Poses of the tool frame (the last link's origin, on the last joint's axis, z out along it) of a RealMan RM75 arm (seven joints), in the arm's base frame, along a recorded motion.
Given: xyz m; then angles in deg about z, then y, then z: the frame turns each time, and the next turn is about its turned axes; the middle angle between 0 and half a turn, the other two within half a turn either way.
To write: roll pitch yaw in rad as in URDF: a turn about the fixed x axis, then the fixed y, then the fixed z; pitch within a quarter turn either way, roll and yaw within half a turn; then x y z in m. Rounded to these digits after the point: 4 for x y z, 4 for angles.
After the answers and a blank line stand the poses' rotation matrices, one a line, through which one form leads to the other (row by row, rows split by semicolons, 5 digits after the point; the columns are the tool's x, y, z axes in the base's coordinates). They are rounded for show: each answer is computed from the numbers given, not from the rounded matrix.
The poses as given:
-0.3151, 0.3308, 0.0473, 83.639, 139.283, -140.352
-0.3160, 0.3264, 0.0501, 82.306, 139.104, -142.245
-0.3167, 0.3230, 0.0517, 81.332, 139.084, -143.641
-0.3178, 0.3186, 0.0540, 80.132, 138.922, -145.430
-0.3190, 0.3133, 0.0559, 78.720, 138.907, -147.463
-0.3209, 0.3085, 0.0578, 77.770, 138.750, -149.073
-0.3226, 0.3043, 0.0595, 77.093, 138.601, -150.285
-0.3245, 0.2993, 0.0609, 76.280, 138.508, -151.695
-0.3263, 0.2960, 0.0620, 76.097, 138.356, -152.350
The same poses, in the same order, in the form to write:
-2.6394, -0.5262, 0.6298, -0.3151, 0.3308, 0.0473
-2.6540, -0.5441, 0.6390, -0.3160, 0.3264, 0.0501
-2.6669, -0.5556, 0.6472, -0.3167, 0.3230, 0.0517
-2.6823, -0.5717, 0.6580, -0.3178, 0.3186, 0.0540
-2.7030, -0.5873, 0.6714, -0.3190, 0.3133, 0.0559
-2.7181, -0.6012, 0.6845, -0.3209, 0.3085, 0.0578
-2.7296, -0.6118, 0.6951, -0.3226, 0.3043, 0.0595
-2.7445, -0.6228, 0.7080, -0.3245, 0.2993, 0.0609
-2.7502, -0.6293, 0.7167, -0.3263, 0.2960, 0.0620

0.69880 0.71166 0.07227; 0.50931 -0.56595 0.64831; 0.50228 -0.41623 -0.75794
0.68679 0.72155 0.08765; 0.51029 -0.56451 0.64879; 0.51762 -0.40086 -0.75590
0.67779 0.72860 0.09871; 0.51226 -0.56425 0.64747; 0.52744 -0.38828 -0.75567
0.66540 0.73795 0.11261; 0.51429 -0.56252 0.64736; 0.54107 -0.37284 -0.75382
0.65173 0.74747 0.12857; 0.51788 -0.56242 0.64459; 0.55412 -0.35352 -0.75364
0.63890 0.75650 0.13967; 0.52144 -0.55935 0.64438; 0.56560 -0.33887 -0.75184
0.62868 0.76350 0.14771; 0.52430 -0.55643 0.64459; 0.57434 -0.32780 -0.75012
0.61705 0.77108 0.15713; 0.52821 -0.55386 0.64361; 0.58330 -0.31414 -0.74905
0.60953 0.77652 0.15967; 0.53105 -0.54947 0.64503; 0.58861 -0.30837 -0.74729

